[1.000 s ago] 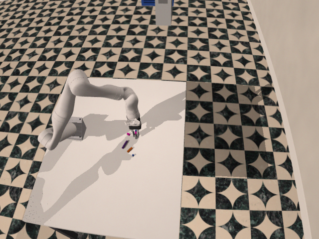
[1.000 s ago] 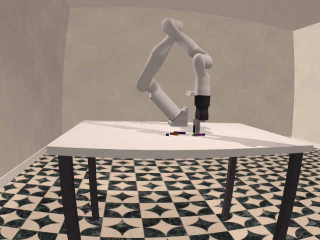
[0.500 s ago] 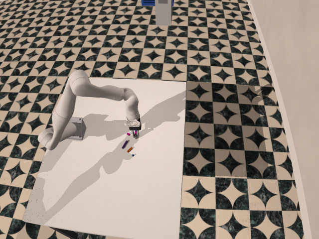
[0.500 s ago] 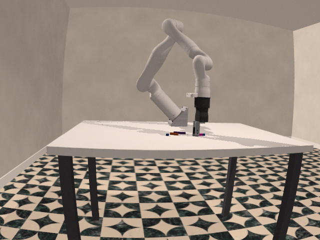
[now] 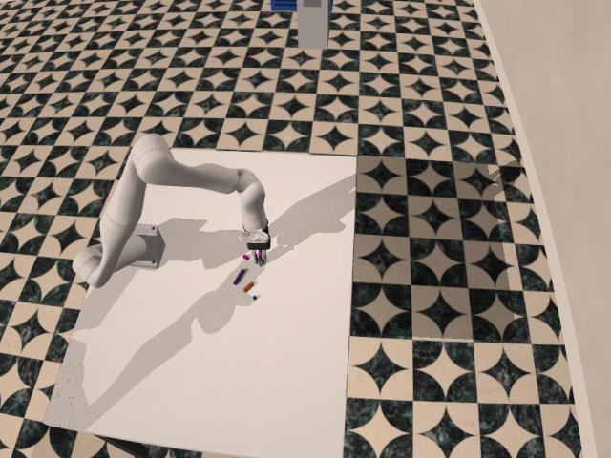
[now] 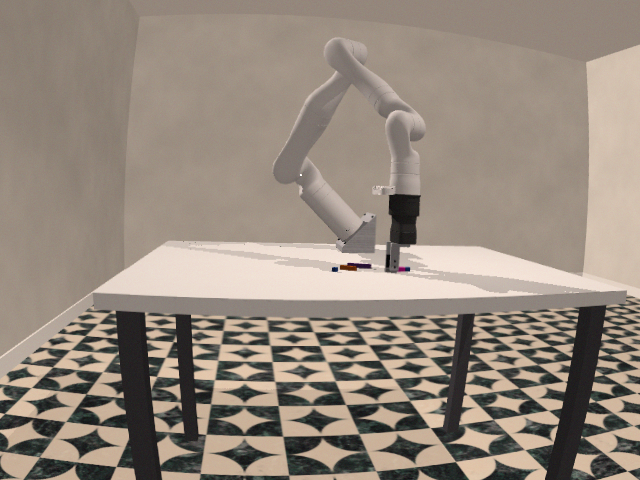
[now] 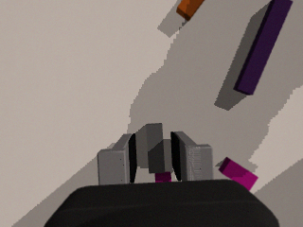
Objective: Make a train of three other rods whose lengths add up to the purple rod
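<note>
Now: the grey rod 2 cm below my hand. Also, from my hand: purple rod (5 cm behind, 7 cm to the right, 2 cm below); orange rod (1 cm behind, 10 cm to the right, 2 cm below).
</note>
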